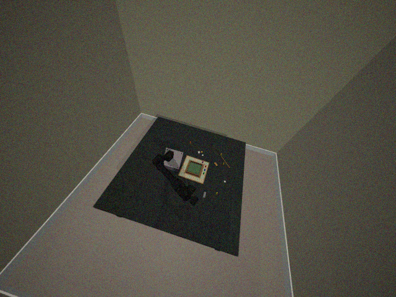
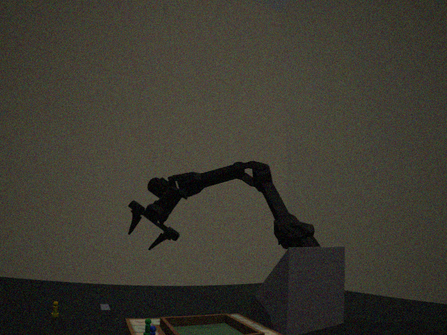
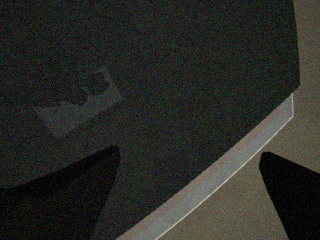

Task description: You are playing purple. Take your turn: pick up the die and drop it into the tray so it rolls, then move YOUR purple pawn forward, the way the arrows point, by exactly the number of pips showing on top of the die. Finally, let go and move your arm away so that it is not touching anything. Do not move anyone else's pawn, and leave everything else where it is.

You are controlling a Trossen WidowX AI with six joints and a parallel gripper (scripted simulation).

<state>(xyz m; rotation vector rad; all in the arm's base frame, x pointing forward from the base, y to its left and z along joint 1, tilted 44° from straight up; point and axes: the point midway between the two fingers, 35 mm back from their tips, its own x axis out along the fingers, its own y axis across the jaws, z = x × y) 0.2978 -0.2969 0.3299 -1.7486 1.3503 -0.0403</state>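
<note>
Now: gripper tip 10 mm past the white die, 650 mm to the right of it and 170 mm above it. Round my gripper tip: green pawn (80 mm ahead, 380 mm to the left, 150 mm below); green tray (30 mm behind, 420 mm to the left, 170 mm below); grey piece (120 mm ahead, 160 mm to the left, 180 mm below).
</note>
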